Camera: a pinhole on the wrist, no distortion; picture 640 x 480 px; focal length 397.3 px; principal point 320.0 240.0 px. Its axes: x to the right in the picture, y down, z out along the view. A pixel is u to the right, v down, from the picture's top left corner.
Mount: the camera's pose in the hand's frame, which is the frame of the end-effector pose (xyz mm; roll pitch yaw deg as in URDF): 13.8 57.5 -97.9 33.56 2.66 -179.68
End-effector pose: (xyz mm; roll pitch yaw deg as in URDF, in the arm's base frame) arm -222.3 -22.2 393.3 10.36 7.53 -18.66
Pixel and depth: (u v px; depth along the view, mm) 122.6 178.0 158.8
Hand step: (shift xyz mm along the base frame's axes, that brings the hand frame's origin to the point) 138.9 121.2 42.0
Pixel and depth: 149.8 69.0 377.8
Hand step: 297.6 292.1 181.4
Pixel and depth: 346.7 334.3 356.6
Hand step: 52.6 126.7 274.8
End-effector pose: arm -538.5 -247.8 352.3 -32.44 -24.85 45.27
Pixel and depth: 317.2 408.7 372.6
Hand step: -248.6 135.2 164.5
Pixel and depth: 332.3 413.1 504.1
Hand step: -363.9 153.1 252.7
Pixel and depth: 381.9 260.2 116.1
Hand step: -58.1 82.1 -59.8
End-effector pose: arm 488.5 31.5 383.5 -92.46 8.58 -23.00
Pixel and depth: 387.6 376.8 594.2
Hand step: 55.2 514.7 -216.2
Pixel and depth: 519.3 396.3 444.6
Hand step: -96.7 422.8 -135.0
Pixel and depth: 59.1 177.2 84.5
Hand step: 29.8 -53.2 -122.7
